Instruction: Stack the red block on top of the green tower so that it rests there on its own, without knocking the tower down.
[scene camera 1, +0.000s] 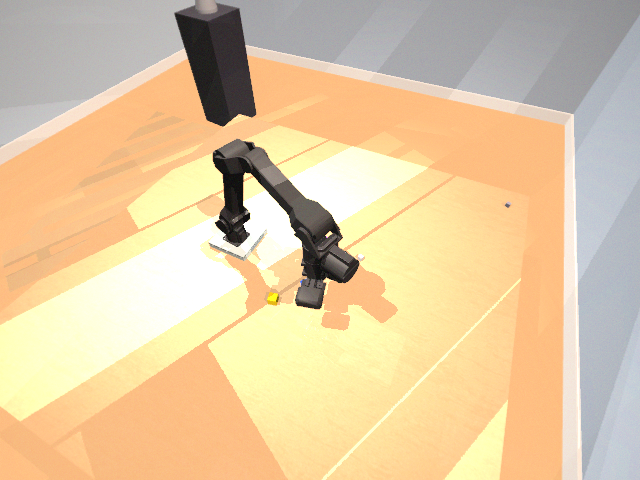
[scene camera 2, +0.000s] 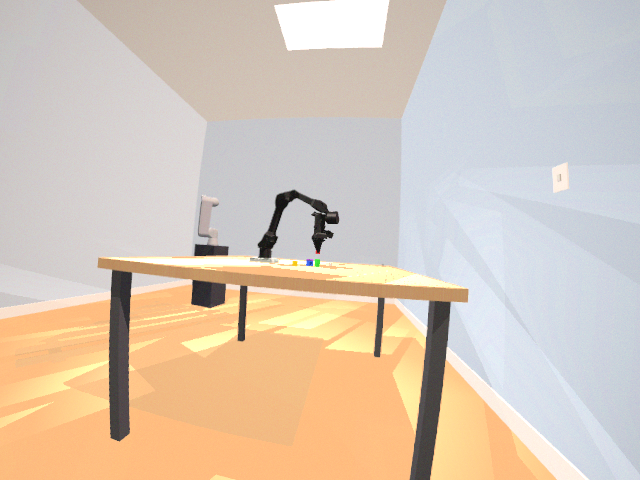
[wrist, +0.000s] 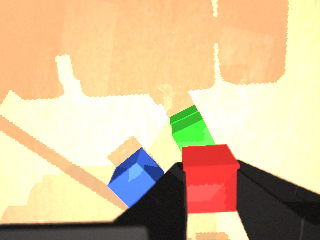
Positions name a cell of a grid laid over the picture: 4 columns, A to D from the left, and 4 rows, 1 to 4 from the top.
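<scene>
There is a blue block (wrist: B3) in view, and there is a red block (wrist: C3). The gripper (scene camera 1: B3) carries the red block, and the gripper can be seen in the wrist view (wrist: C3) too. Scene camera 1 misses the red block, which is hidden by the gripper.
</scene>
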